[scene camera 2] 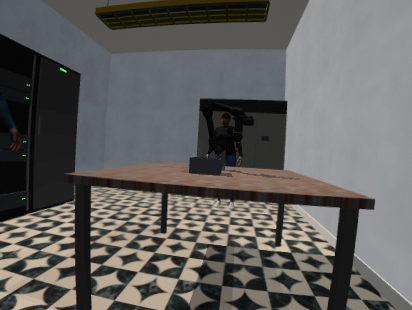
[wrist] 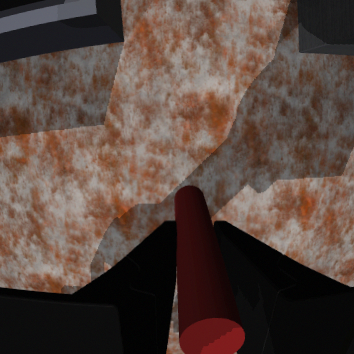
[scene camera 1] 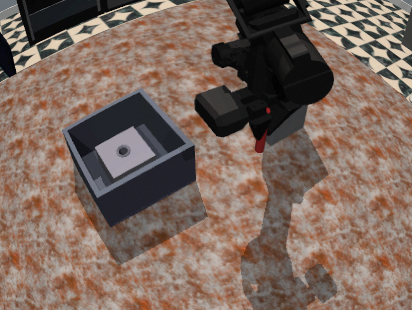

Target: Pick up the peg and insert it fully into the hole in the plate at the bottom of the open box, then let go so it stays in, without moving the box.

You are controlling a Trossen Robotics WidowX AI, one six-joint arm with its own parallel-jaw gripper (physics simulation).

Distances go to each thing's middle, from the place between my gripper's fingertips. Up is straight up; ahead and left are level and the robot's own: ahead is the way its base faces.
My hand is 210 mm to the left of the dark grey box (scene camera 1: 174, 168), 130 mm above it and 120 mm short of it. The rest, counted from my hand: pale plate (scene camera 1: 125, 153) (210 mm to the right, 150 mm below, 120 mm ahead).
